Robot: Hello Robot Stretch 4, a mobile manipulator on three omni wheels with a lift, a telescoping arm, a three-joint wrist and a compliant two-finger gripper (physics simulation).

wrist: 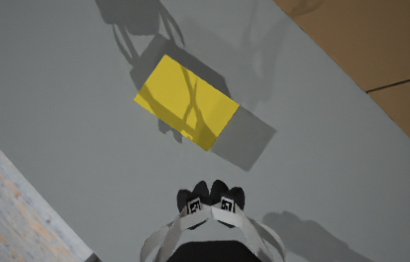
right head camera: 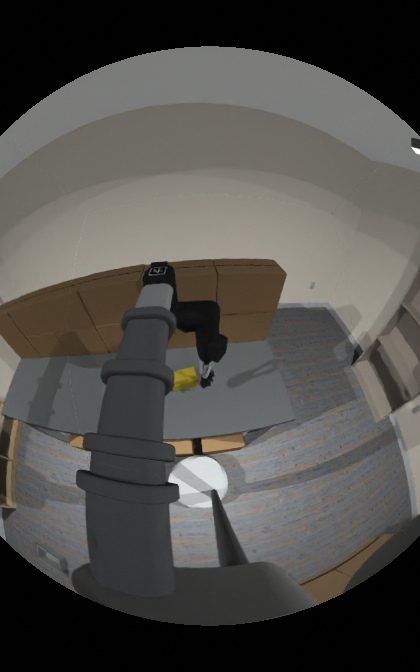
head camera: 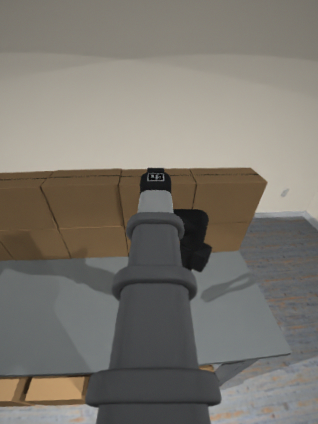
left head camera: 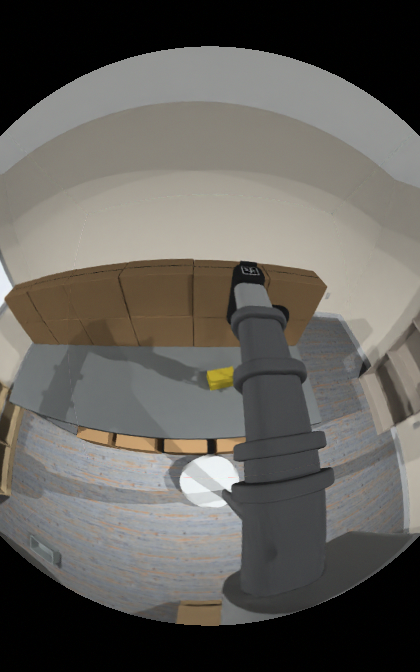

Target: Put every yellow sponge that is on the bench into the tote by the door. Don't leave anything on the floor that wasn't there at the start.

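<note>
A yellow sponge [left head camera: 220, 378] [right head camera: 185, 379] [wrist: 187, 102] lies on the grey bench [head camera: 240, 320] [left head camera: 150, 405] [right head camera: 240, 410] [wrist: 60, 90]. In the wrist view it lies ahead of the fingertips, apart from them. My gripper [right head camera: 206, 382] [wrist: 211, 195] is shut, its fingertips close together with nothing between them. In the right head view it is just right of the sponge, over the bench. In the left head view the arm hides part of the sponge's right side. The tote by the door cannot be made out.
Brown cardboard boxes [head camera: 85, 202] [left head camera: 157, 295] [right head camera: 245, 290] line the bench's back edge. A round white disc [left head camera: 200, 480] [right head camera: 192, 482] is on the floor before the bench. A small grey tray-like thing [left head camera: 45, 550] [right head camera: 51, 557] is at the lower left. Beige shelves [left head camera: 395, 385] [right head camera: 390, 380] stand at the right.
</note>
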